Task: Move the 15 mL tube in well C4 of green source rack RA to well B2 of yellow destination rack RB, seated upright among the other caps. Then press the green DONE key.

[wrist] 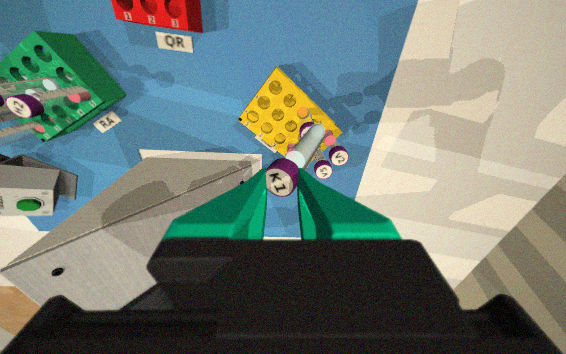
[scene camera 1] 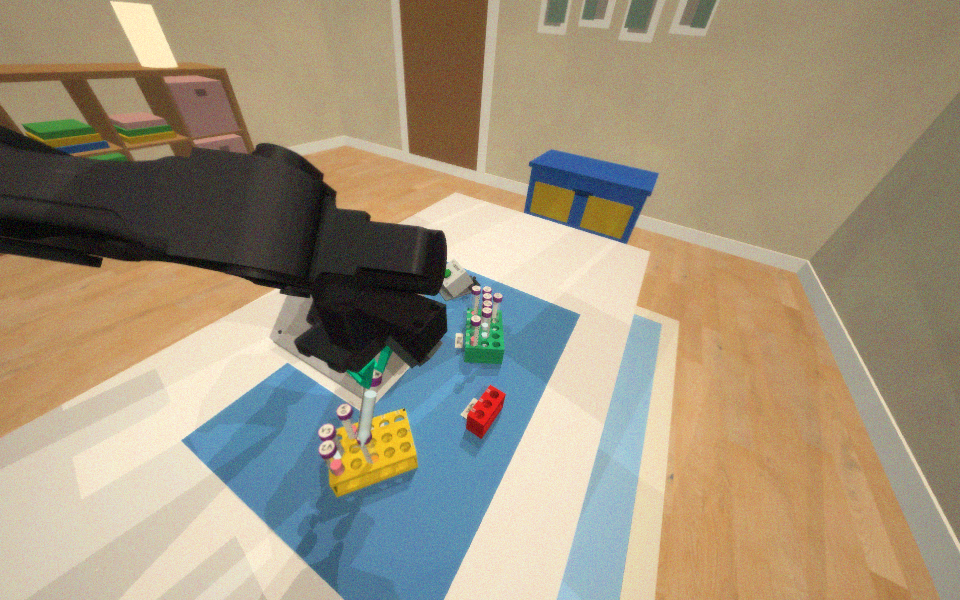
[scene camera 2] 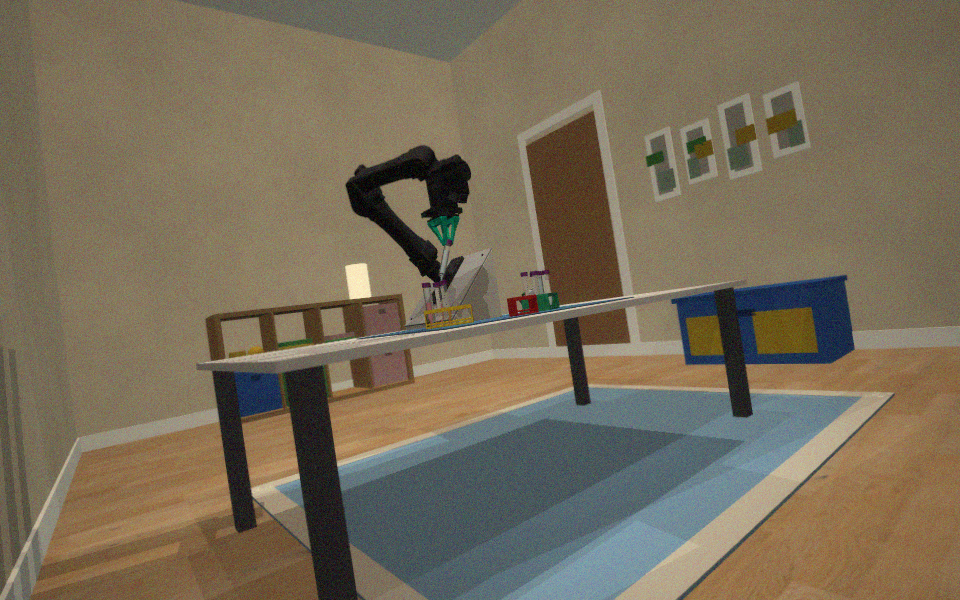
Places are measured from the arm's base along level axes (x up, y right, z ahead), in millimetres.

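Pixels of known places: gripper, between the fingertips: (wrist: pixel 282 176) (scene camera 1: pixel 371 379) (scene camera 2: pixel 447 245).
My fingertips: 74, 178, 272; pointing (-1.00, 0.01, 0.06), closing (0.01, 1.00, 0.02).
For each thing: its top centre in the pictures, then the offset to it from my fingertips, as dx, dy, dz. Level surfaces: height alone.
- tube, centre of its top: (wrist: pixel 317 186) (scene camera 1: pixel 359 385) (scene camera 2: pixel 441 239) +17, +21, +4
- yellow rack RB, centre of its top: (wrist: pixel 291 126) (scene camera 1: pixel 371 442) (scene camera 2: pixel 448 307) -170, +14, -21
- green rack RA, centre of its top: (wrist: pixel 39 94) (scene camera 1: pixel 484 327) (scene camera 2: pixel 539 294) -170, -317, +16
- green DONE key, centre of its top: (scene camera 1: pixel 447 270) (wrist: pixel 22 208) -145, -431, -161
- red three-well rack, centre of its top: (wrist: pixel 148 3) (scene camera 1: pixel 487 403) (scene camera 2: pixel 521 296) -170, -144, +110
- blue mat, height of its surface: dx -220
My gripper (wrist: pixel 282 176) (scene camera 2: pixel 448 241) has its green fingers shut on the purple cap of a tube (scene camera 1: pixel 366 417) (scene camera 2: pixel 444 261) (wrist: pixel 311 145) marked K1. The tube hangs tilted, its lower end over or near the yellow rack RB (scene camera 1: pixel 385 463) (scene camera 2: pixel 463 315) (wrist: pixel 264 116) and overlapping a capped tube there in the views; I cannot tell whether they touch. Several purple-capped tubes stand along one end of the yellow rack. The green rack RA (scene camera 1: pixel 484 353) (scene camera 2: pixel 549 301) (wrist: pixel 92 70) holds several capped tubes. The green DONE key (scene camera 1: pixel 448 273) (wrist: pixel 29 204) is on a grey box.
A red three-well rack (scene camera 1: pixel 483 417) (scene camera 2: pixel 522 305) (wrist: pixel 192 15) labelled QR stands on the blue mat (scene camera 1: pixel 417 537) (wrist: pixel 210 90) between the other racks. A tilted grey panel (scene camera 1: pixel 304 332) (scene camera 2: pixel 460 283) (wrist: pixel 115 225) stands close beside the gripper.
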